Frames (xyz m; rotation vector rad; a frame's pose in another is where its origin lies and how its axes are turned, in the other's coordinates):
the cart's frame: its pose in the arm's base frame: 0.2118 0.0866 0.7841 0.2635 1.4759 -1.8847
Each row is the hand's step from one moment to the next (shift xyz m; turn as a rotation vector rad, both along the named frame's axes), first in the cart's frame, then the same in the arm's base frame.
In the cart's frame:
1: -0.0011 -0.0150 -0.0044 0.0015 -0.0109 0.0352
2: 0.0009 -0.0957 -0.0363 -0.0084 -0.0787 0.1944
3: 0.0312 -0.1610 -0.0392 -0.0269 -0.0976 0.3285
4: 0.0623 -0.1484 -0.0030 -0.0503 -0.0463 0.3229
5: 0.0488 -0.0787 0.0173 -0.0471 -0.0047 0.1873
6: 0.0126 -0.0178 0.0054 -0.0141 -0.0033 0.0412
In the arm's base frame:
1: -0.0100 0.0058 0.0106 0.0011 -0.0317 0.0189
2: -0.0714 0.0411 0.0607 0.0064 -0.1664 0.1278
3: -0.1359 0.0372 0.0926 0.0426 -0.2791 0.1961
4: -0.1408 -0.0095 0.0774 0.0909 -0.2690 0.1682
5: -0.0811 -0.0286 0.0383 0.0799 -0.1507 0.0907
6: -0.0191 -0.0085 0.0083 0.0188 -0.0314 0.0238

